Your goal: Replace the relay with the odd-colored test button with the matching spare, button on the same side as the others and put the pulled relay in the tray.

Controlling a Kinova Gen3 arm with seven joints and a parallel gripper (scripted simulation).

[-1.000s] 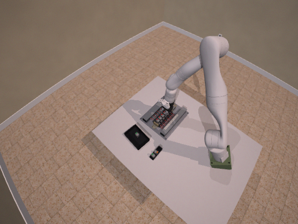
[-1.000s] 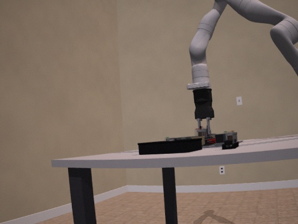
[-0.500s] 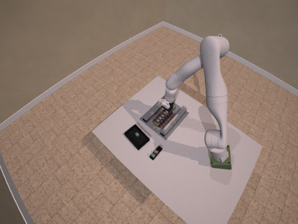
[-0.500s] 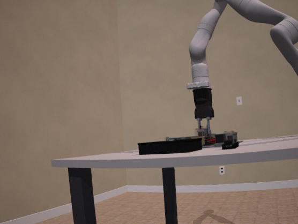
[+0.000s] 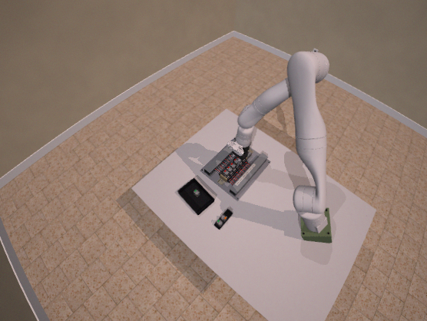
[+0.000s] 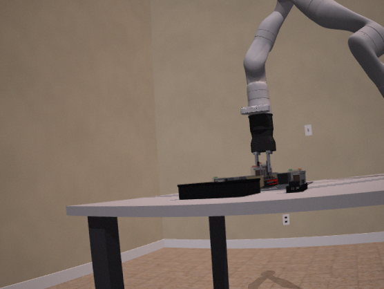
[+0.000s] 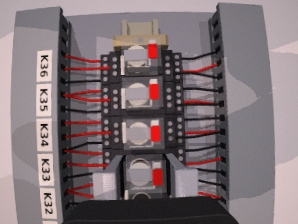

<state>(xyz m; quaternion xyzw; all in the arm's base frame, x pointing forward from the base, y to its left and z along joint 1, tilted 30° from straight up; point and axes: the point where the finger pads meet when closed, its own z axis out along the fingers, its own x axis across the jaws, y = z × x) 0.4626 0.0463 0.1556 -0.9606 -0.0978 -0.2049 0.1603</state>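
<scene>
My hand is 1 cm to the left of the relay panel and 6 cm above it. The rest, counted from my hand: spare holder 21 cm behind, 22 cm to the left, 6 cm below; red wiring 5 cm behind, 5 cm below; black tray 4 cm behind, 28 cm to the left, 5 cm below.
</scene>
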